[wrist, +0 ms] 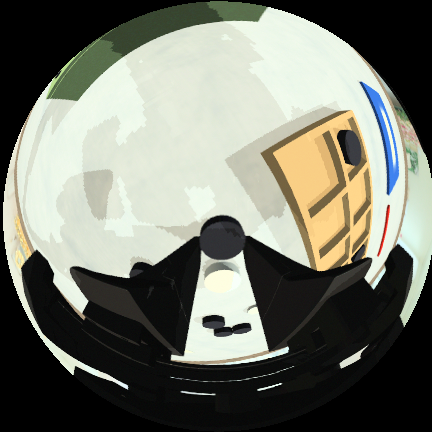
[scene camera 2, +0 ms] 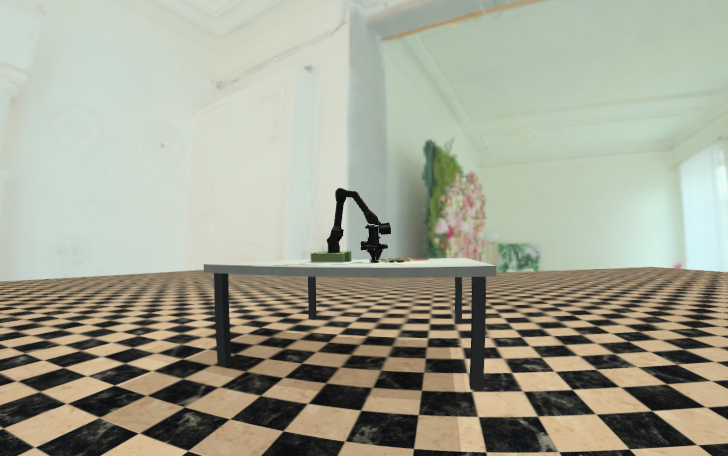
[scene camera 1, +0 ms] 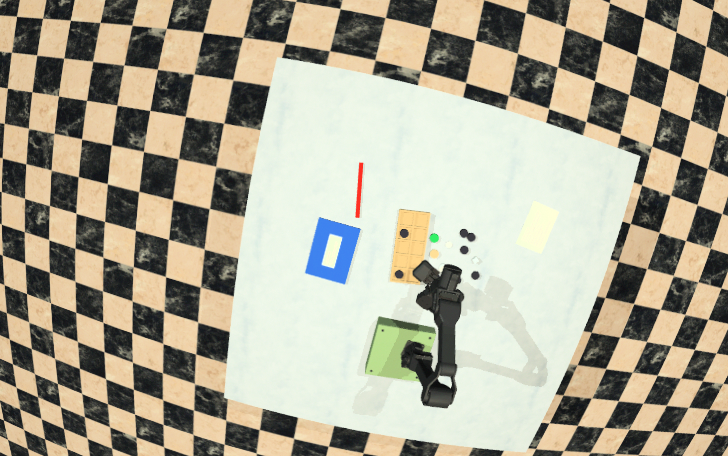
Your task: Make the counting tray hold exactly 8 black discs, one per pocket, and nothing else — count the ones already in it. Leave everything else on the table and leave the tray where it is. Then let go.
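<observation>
My gripper is shut on a black disc, low at the table top beside the counting tray; the arm hides the fingertips in scene camera 1. The light-wood tray has two rows of pockets. One black disc sits in an end pocket, and another black disc sits farther along the same row. The arm hides the tray's near right corner in scene camera 1. Loose black discs lie right of the tray.
A green disc, an orange disc, a small cream disc and a whitish block lie near the tray. A larger cream disc lies beyond the held disc. A blue board, red bar and pale card lie farther out.
</observation>
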